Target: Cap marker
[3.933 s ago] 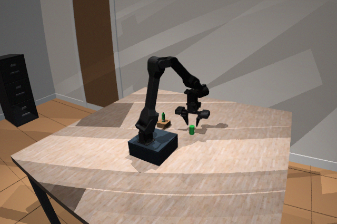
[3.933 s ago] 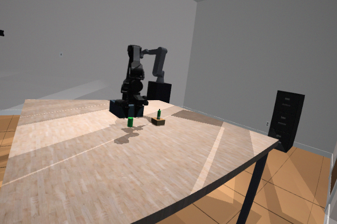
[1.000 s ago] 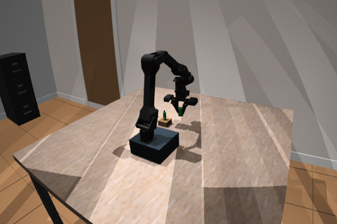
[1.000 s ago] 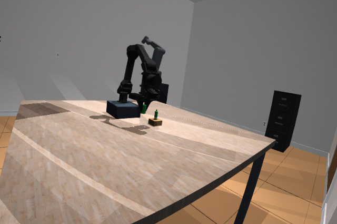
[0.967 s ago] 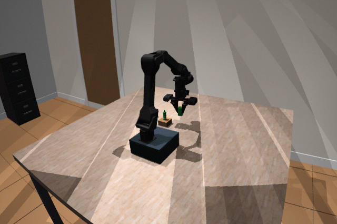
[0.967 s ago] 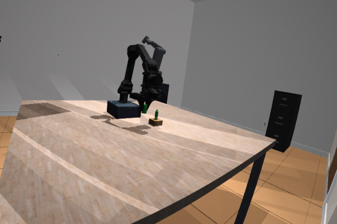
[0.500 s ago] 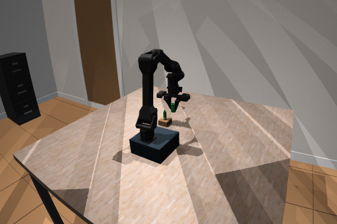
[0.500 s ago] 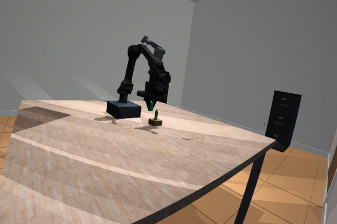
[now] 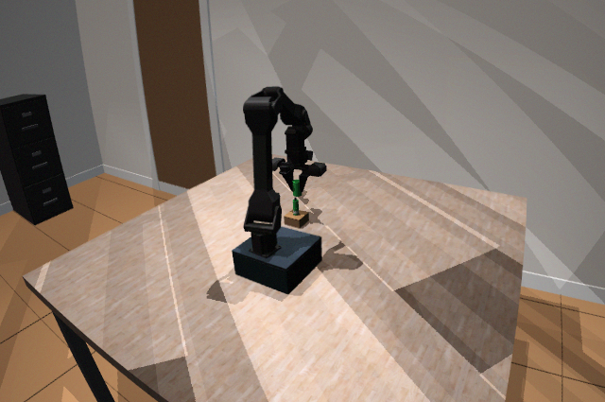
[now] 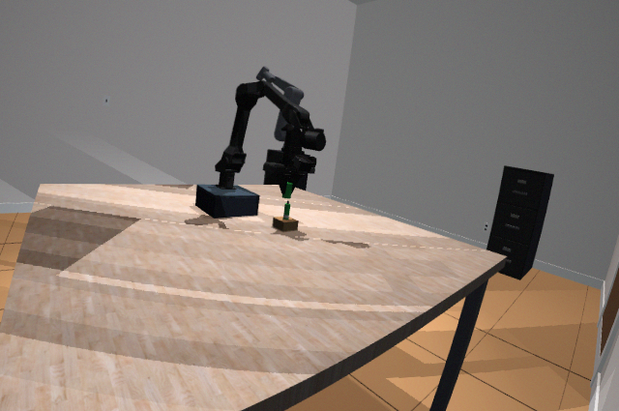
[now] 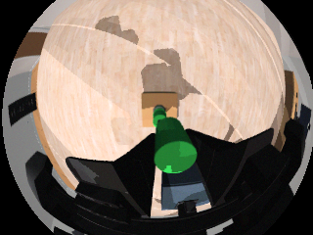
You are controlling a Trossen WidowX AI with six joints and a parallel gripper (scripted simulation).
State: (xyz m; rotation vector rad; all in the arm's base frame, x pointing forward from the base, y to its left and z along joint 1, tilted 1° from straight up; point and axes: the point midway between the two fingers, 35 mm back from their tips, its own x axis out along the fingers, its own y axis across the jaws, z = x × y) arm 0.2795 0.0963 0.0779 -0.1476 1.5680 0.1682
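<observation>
The holder block is 100 mm below my gripper tip and 10 mm to the left of it. Round my gripper tip: green cap 10 mm above.
</observation>
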